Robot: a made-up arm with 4 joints.
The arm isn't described. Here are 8 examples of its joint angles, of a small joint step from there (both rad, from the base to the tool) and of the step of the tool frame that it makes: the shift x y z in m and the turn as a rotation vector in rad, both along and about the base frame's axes.
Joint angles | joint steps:
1: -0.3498 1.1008 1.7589 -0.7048 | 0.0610 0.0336 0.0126 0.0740
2: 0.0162 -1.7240 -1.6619 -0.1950 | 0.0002 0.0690 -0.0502 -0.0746
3: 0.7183 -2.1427 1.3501 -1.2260 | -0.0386 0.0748 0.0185 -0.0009
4: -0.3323 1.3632 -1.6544 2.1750 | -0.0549 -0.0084 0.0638 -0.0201
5: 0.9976 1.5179 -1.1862 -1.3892 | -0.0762 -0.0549 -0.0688 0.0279
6: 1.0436 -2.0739 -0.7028 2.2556 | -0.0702 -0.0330 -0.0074 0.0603
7: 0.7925 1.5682 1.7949 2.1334 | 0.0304 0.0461 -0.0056 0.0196
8: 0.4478 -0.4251 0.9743 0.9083 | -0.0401 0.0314 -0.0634 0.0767
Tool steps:
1: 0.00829 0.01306 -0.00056 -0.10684 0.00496 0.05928
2: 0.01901 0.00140 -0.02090 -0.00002 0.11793 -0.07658
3: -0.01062 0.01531 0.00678 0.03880 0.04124 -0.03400
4: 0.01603 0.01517 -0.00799 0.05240 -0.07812 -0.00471
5: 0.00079 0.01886 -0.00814 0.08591 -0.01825 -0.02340
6: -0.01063 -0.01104 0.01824 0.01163 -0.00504 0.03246
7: 0.00849 -0.01010 -0.01888 -0.03266 0.05176 -0.02506
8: 0.03175 -0.00670 0.01751 -0.03342 0.09219 -0.02077
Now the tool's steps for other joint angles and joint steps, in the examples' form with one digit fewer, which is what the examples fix.
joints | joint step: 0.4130 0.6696 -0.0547 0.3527 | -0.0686 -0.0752 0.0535 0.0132
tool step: 0.0021 0.0169 0.0440 0.0754 -0.1203 0.0597
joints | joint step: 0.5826 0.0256 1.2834 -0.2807 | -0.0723 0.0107 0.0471 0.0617
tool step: -0.0095 -0.0213 0.0141 0.0134 -0.0247 0.0386
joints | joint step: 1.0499 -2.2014 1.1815 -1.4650 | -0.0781 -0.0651 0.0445 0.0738
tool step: 0.0237 -0.0066 -0.0166 0.0938 -0.1244 0.0574
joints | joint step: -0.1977 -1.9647 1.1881 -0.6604 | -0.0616 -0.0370 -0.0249 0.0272
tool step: 0.0008 0.0075 -0.0021 0.0624 -0.0096 -0.0268
